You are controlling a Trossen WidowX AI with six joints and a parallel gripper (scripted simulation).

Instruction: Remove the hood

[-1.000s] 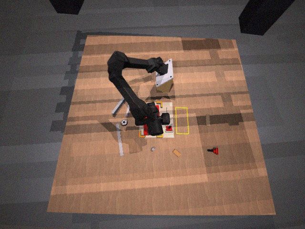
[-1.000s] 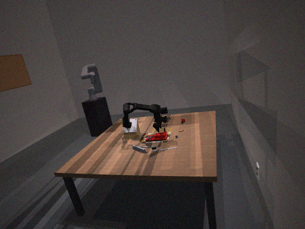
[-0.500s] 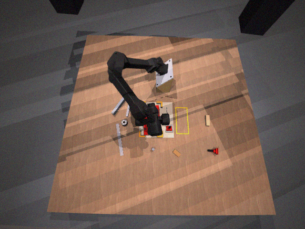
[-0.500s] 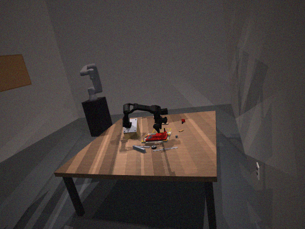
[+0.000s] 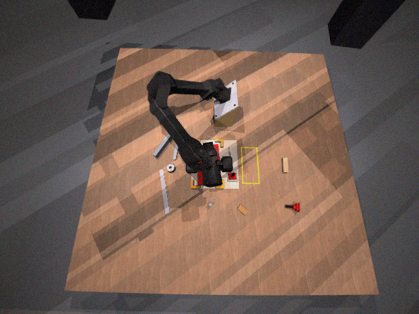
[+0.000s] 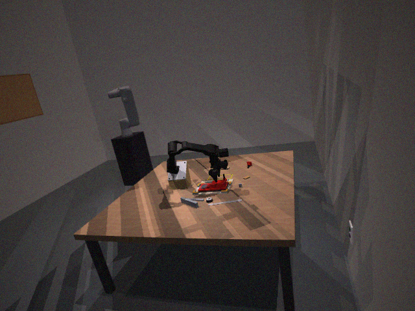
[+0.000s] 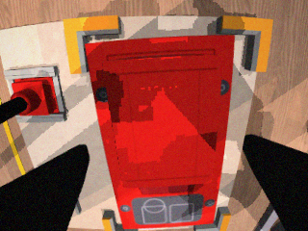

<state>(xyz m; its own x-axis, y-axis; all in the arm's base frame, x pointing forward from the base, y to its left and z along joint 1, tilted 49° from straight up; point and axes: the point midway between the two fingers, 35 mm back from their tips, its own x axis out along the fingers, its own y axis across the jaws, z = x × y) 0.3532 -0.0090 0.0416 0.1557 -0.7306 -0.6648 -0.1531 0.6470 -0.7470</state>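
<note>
Now: gripper tip 30 mm above the red hood.
</note>
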